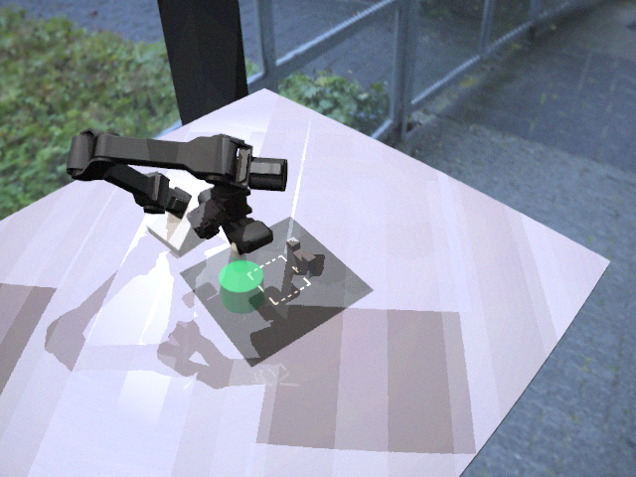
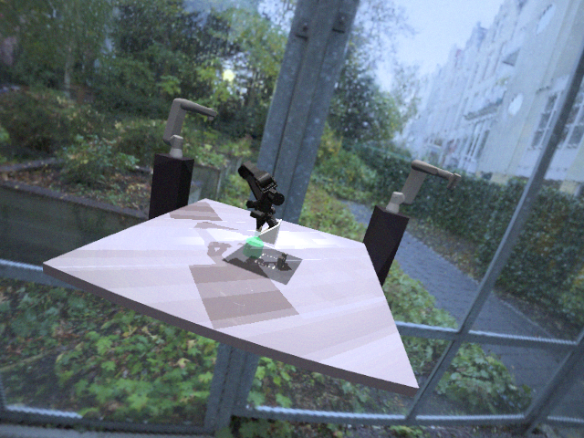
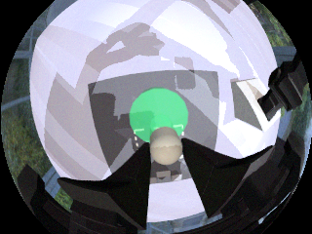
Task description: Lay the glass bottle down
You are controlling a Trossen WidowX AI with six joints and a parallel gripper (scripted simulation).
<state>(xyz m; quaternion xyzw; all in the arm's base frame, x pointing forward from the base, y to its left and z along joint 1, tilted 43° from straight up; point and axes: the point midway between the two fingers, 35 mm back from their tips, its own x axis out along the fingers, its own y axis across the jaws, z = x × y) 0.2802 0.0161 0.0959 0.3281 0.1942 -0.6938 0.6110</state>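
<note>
The glass bottle is 5 cm below my gripper tip. From my gripper tip the other things lie so: mat 15 cm below, 7 cm to the left, 2 cm ahead.
</note>
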